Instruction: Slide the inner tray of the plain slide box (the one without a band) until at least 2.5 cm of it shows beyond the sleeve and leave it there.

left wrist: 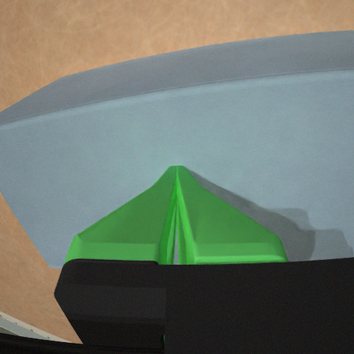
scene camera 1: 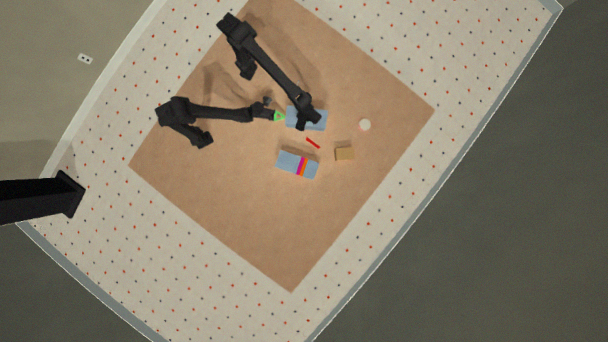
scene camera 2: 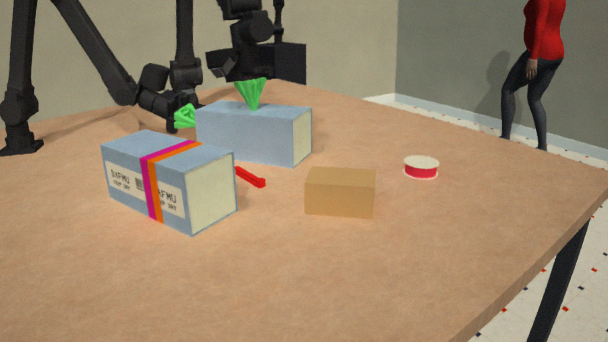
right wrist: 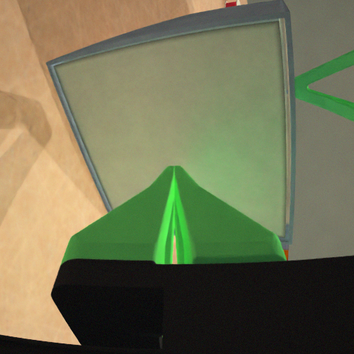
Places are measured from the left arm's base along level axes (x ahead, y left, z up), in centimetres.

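Pixels of known places: left gripper, fingertip midpoint: (scene camera 2: 254, 110); right gripper, fingertip midpoint: (scene camera 1: 285, 117); left arm's base, origin of the base link: (scene camera 1: 249, 71); right arm's base, origin of the base link: (scene camera 1: 204, 140) (scene camera 2: 22, 150).
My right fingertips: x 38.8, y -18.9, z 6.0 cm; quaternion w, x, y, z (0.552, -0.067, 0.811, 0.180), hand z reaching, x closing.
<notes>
For each thing: its top centre in the pictures, then the offset to it from my right fingertips. "pt": a spot on its surface instead. Level surfaces: height alone.
- plain slide box, middle of its top: (scene camera 2: 252, 108) (scene camera 1: 306, 116) dy +5.2, dx +13.1, dz +5.4 cm
- cream end face, surface spot: (scene camera 2: 302, 136) pt dy +9.6, dx +25.1, dz -0.2 cm
- banded slide box, middle of its top: (scene camera 2: 161, 147) (scene camera 1: 296, 164) dy -24.3, dx +21.4, dz +5.4 cm
- red bar, middle of its top: (scene camera 2: 247, 172) (scene camera 1: 312, 142) dy -6.2, dx +23.9, dz -4.4 cm
- tan block, middle of its top: (scene camera 2: 341, 176) (scene camera 1: 345, 153) dy -3.3, dx +46.2, dz +0.0 cm
- red-and-white round tin, middle of its top: (scene camera 2: 421, 161) (scene camera 1: 365, 124) dy +21.2, dx +49.9, dz -3.4 cm
- table, its level: dz -6.0 cm
The plain slide box (scene camera 1: 291, 122) (scene camera 2: 240, 136) (left wrist: 120, 135) is a blue-grey sleeve with no band. Its tray shows a cream end face (scene camera 2: 302, 136) at the right in scene camera 2, about flush with the sleeve. The opposite tray end (right wrist: 165, 110) fills the sleeve opening in the right wrist view. My left gripper (scene camera 2: 254, 109) (left wrist: 176, 176) is shut and empty, pointing down with its tips at the box top. My right gripper (scene camera 1: 285, 116) (scene camera 2: 195, 118) (right wrist: 174, 177) is shut and empty, its tips close to that opposite end. Contact cannot be told for either.
The banded slide box (scene camera 1: 286, 161) (scene camera 2: 125, 146) lies nearest the plain box. A red bar (scene camera 1: 313, 143) (scene camera 2: 250, 177) lies between them. A tan block (scene camera 1: 344, 153) (scene camera 2: 340, 195) and a red-and-white round tin (scene camera 1: 365, 124) (scene camera 2: 421, 167) stand on the table (scene camera 1: 230, 190) (scene camera 2: 280, 280).
</notes>
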